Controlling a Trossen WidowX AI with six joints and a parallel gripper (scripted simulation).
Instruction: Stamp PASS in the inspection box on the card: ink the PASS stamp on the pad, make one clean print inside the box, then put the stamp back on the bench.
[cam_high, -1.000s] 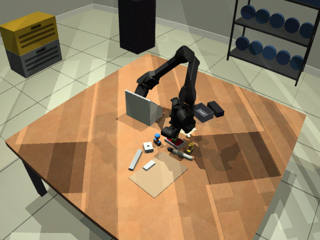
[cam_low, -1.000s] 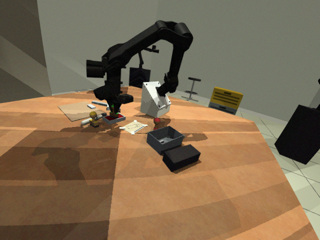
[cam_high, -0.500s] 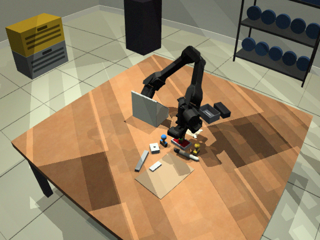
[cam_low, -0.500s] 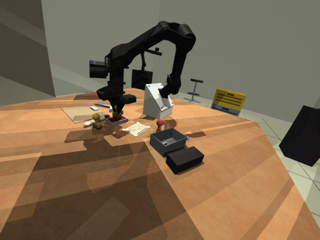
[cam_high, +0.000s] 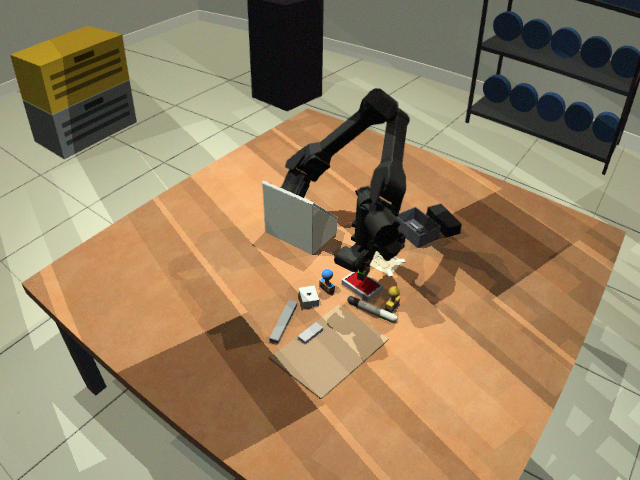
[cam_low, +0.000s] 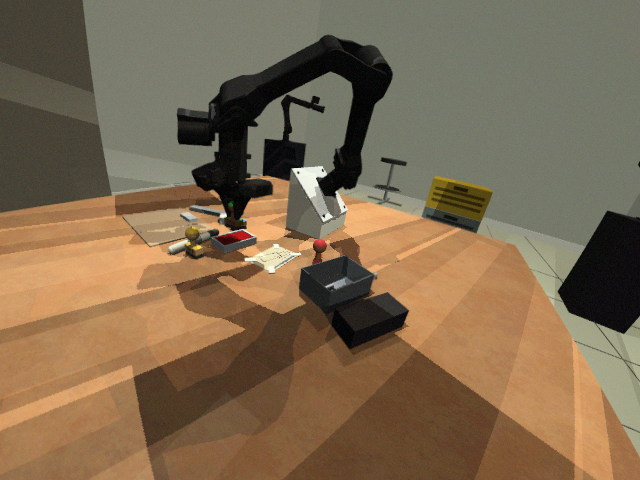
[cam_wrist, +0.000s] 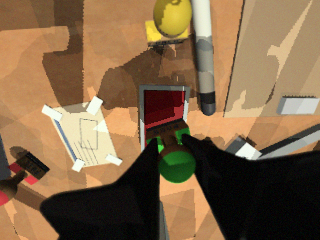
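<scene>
The red ink pad is 6 cm below my gripper tip. Also, from my gripper tip: white marker 5 cm to the right, 5 cm below, 5 cm ahead; blue-knobbed stamp 7 cm to the right, 6 cm behind, 4 cm below; green-knobbed stamp right at my gripper tip.
</scene>
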